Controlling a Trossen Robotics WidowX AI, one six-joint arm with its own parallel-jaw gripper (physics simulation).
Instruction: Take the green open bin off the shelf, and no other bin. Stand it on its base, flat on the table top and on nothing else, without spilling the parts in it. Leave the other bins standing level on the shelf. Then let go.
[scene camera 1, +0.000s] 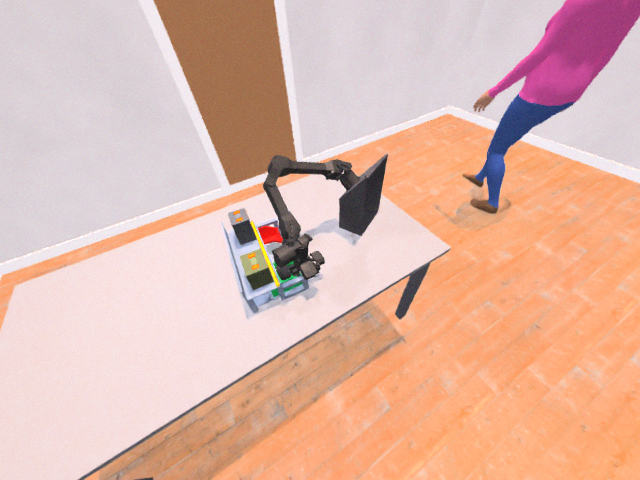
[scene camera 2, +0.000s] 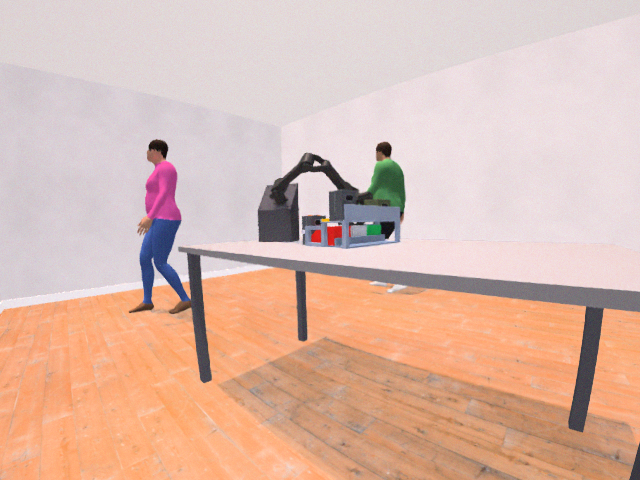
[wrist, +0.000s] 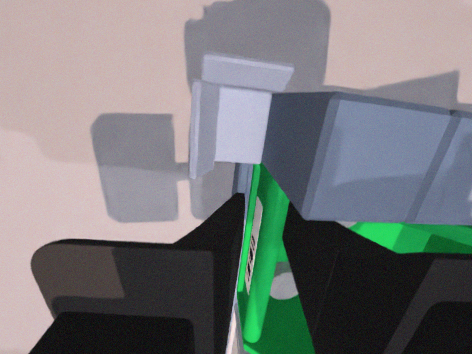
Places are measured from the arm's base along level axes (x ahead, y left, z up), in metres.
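Pixels of known places: gripper, fingertip midpoint: (wrist: 261, 202); arm's base, origin of the base link: (scene camera 1: 354, 184) (scene camera 2: 281, 200).
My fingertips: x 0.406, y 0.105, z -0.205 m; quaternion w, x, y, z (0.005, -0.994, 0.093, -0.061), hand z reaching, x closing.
Ahead of a thing's pixels: the offset from my fingertips to its top centre.
The green open bin @[dx +0.056, dy -0.043, dz +0.060 m] (scene camera 1: 276, 292) (scene camera 2: 373, 229) (wrist: 287, 325) sits in the lower level of the blue-grey shelf (scene camera 2: 372, 213) (wrist: 380, 165). In the wrist view a barcode label @[dx -0.006, dy -0.022, dz +0.004 m] (wrist: 254, 245) shows on its wall and a round grey part @[dx +0.010, dy -0.065, dz -0.002 m] (wrist: 284, 286) lies inside. My gripper (scene camera 1: 296, 269) (wrist: 261, 202) is nearly closed, with a narrow gap between the fingers. In the wrist view one finger is on the outer side of the bin's labelled wall and the other on the inner side. No firm hold on the wall shows. The far parts of the bin are hidden by the shelf and fingers.
An olive bin @[dx +0.136, dy -0.065, dz +0.178 m] (scene camera 1: 258, 277) and a dark grey bin @[dx +0.071, dy -0.286, dz +0.203 m] (scene camera 1: 242, 232) (scene camera 2: 337, 206) stand on the upper level. A red bin @[dx -0.002, dy -0.261, dz +0.060 m] (scene camera 1: 269, 234) (scene camera 2: 336, 235) is in the lower level. A yellow strip @[dx +0.060, dy -0.161, dz +0.091 m] (scene camera 1: 264, 252) runs along the shelf. The table edge (scene camera 2: 465, 283) is nearby.
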